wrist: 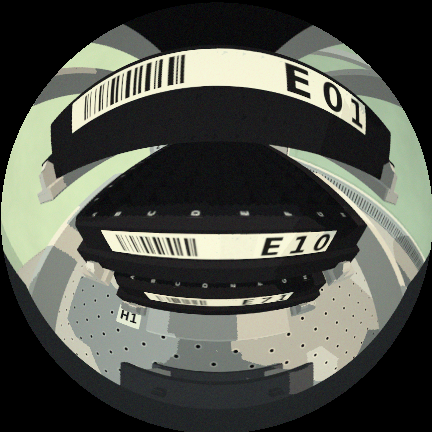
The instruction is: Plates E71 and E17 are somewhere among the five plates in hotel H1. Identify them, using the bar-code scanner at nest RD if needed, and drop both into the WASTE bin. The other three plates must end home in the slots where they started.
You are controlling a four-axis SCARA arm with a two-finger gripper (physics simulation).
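Frame: origin at the arm's base, x ahead, y left, z up, level; centimetres.
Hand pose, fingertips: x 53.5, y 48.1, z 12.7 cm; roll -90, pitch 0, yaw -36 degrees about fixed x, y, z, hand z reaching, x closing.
After its pixels a point has its place.
My gripper (216,176) @[x 53.5, y 48.1, z 12.7 cm] is open. Its fingers stand wide at left and right, partly hidden by the plates at hotel H1. Plate E01 (220,117) is large and close across the upper view, on side brackets. Below it is plate E10 (225,244), with its dark top face showing between the fingers. Lower still is plate E71 (220,301) @[x 48.5, y 41.1, z 12.0 cm], its label small but readable. All three are black with white bar-code labels. A black shape above E01 shows no label. E17 and the WASTE bin do not show. The exact gap between fingers and plates cannot be told.
The hotel's side brackets (49,185) stick out beside the plates. The H1 label (128,316) @[x 41.0, y 47.4, z 1.3 cm] is on the perforated bench (150,357) @[x 41.1, y 42.0, z 1.3 cm] below. A dark nest (215,392) lies at the bottom front. A long grille (372,202) @[x 100.4, y 29.3, z 5.5 cm] runs along the wall at the right.
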